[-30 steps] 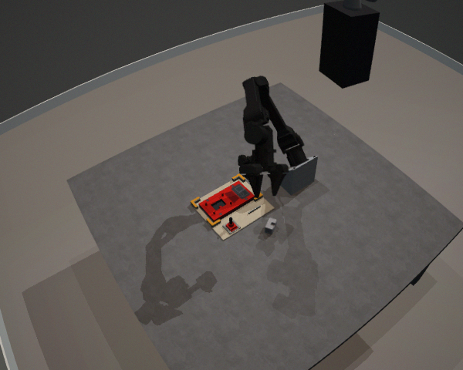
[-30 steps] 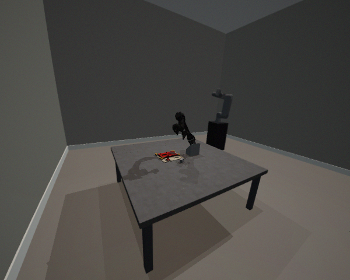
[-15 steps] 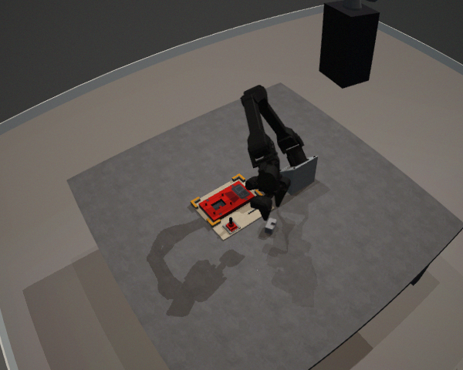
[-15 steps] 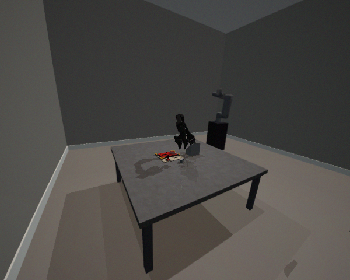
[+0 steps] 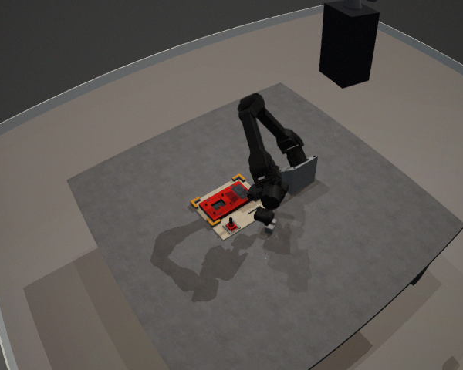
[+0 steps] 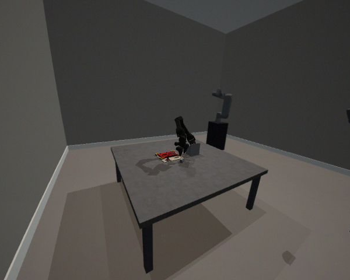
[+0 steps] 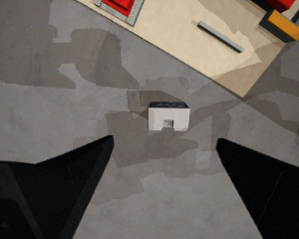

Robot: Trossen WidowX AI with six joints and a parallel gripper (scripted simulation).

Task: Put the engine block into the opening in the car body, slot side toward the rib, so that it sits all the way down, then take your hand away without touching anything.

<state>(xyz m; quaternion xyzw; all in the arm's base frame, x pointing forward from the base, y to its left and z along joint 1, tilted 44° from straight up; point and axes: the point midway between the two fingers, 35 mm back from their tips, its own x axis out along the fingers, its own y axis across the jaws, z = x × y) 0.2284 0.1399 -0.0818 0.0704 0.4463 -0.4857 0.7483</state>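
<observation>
Right now the engine block is 10 mm behind my gripper tip and 60 mm below it.
</observation>
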